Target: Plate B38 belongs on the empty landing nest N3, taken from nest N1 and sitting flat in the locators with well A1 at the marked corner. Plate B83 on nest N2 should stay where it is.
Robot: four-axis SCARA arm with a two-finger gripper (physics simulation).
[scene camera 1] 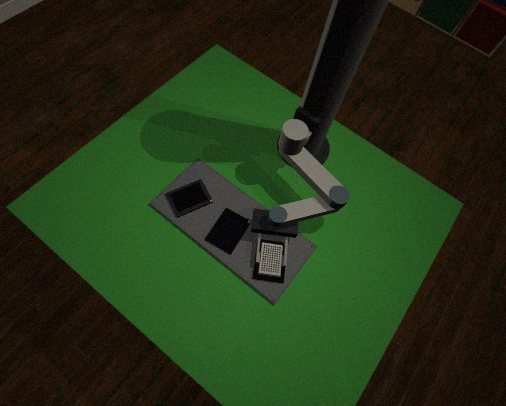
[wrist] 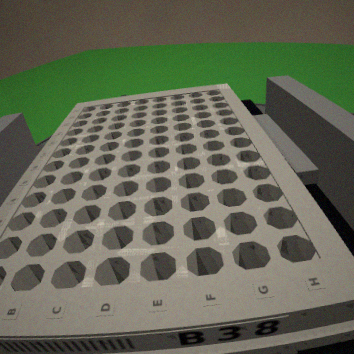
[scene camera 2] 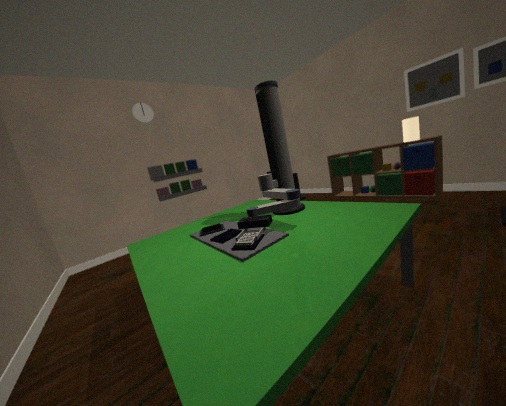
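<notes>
Plate B38 [scene camera 1: 270,259] [scene camera 2: 250,237] [wrist: 160,170], pale with many wells, lies level at nest N1 [scene camera 1: 269,279], the black nest on the right of the board. Its label and letters B to H face the wrist camera; its A1 corner is out of that view. My gripper [scene camera 1: 272,257] [wrist: 145,115] is shut on plate B38, one finger along each long side. I cannot tell whether the plate is slightly raised. Plate B83 [scene camera 1: 227,231] [scene camera 2: 227,236], black, lies on nest N2 in the middle. Nest N3 [scene camera 1: 195,208] [scene camera 2: 212,229], a dark empty tray, is at the far left.
The nests stand on a grey board [scene camera 1: 272,298] [scene camera 2: 243,258] on a green table top [scene camera 1: 125,240] [scene camera 2: 260,300]. The arm's dark column [scene camera 1: 340,60] [scene camera 2: 276,135] stands behind the board. The jointed arm [scene camera 1: 315,175] reaches over the board's back right edge.
</notes>
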